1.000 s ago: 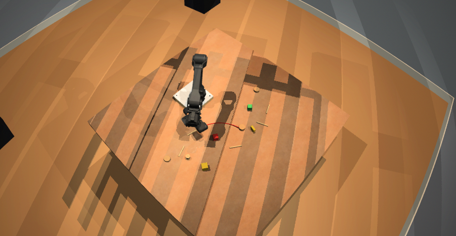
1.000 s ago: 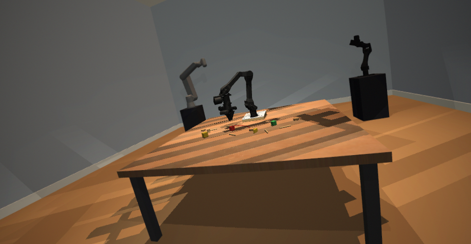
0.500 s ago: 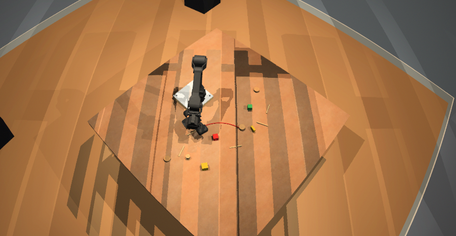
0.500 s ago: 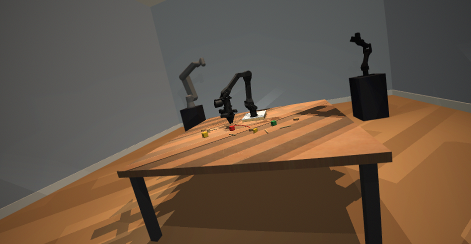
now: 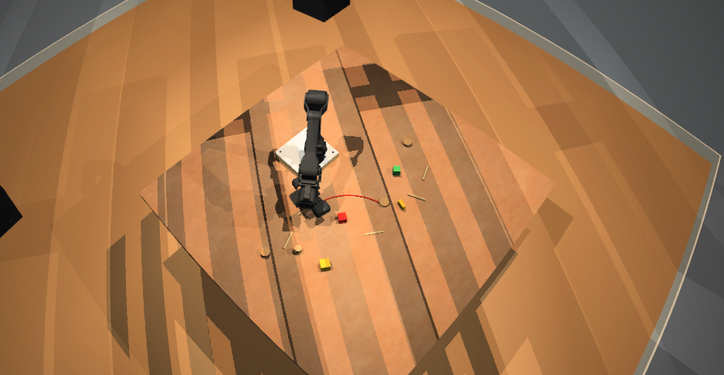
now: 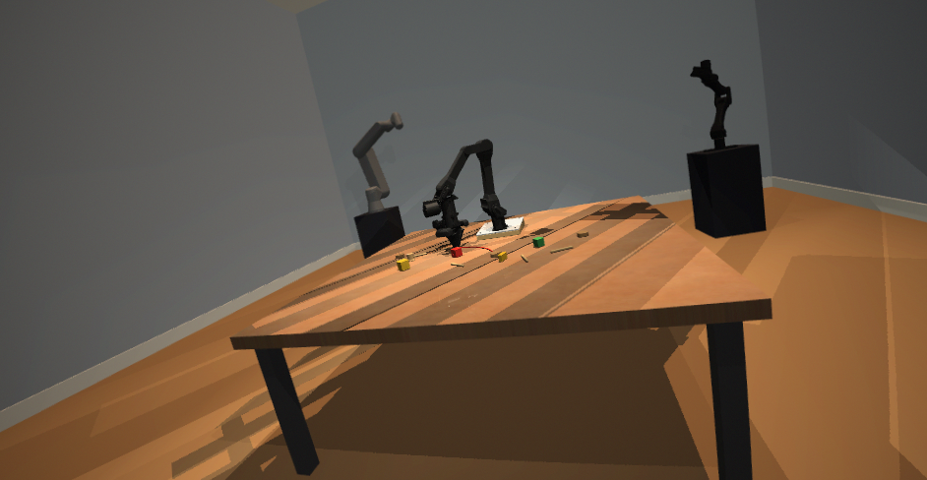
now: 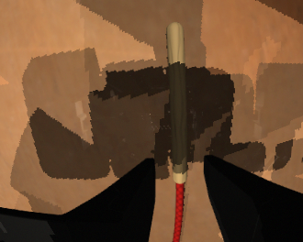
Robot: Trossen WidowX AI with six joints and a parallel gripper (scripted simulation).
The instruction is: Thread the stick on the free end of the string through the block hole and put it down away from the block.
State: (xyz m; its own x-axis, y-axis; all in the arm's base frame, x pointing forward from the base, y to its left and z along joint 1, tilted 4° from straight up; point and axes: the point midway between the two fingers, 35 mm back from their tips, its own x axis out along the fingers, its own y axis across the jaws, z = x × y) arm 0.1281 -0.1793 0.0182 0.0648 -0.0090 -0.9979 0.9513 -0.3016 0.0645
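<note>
Now: the red block 13 cm ahead of my gripper tip, 3 cm to the left of it and 1 cm above it. From my gripper tip the other things lie so: thin wooden stick (1 cm to the right); green cube (34 cm to the left, 17 cm ahead, 1 cm above); round wooden button (21 cm ahead, 19 cm to the left).
</note>
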